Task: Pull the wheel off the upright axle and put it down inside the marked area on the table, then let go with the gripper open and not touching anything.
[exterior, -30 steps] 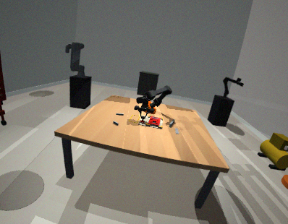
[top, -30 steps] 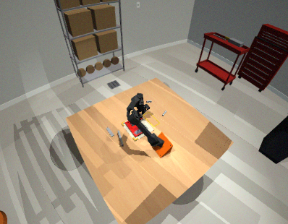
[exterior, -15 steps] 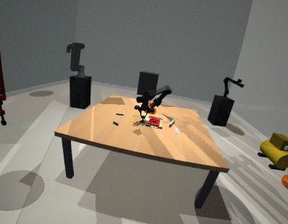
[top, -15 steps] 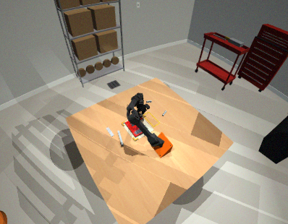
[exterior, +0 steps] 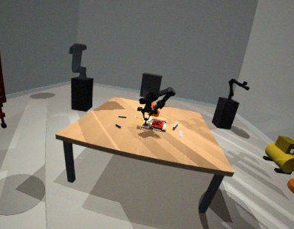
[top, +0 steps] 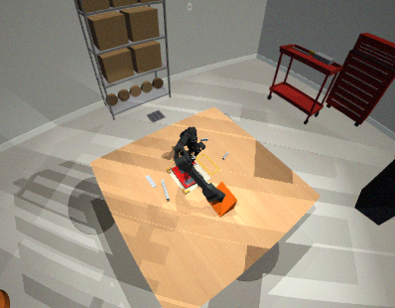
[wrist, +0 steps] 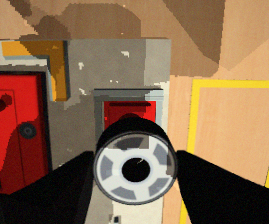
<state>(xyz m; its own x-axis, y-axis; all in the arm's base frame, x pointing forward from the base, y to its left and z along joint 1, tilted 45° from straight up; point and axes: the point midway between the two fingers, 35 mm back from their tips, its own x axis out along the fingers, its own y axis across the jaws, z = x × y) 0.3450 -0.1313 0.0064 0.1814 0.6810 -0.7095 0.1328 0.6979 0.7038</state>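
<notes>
Now: the grey fixture plate 110 mm to the left of my gripper tip, 60 mm below it and 50 mm behind it.
</notes>
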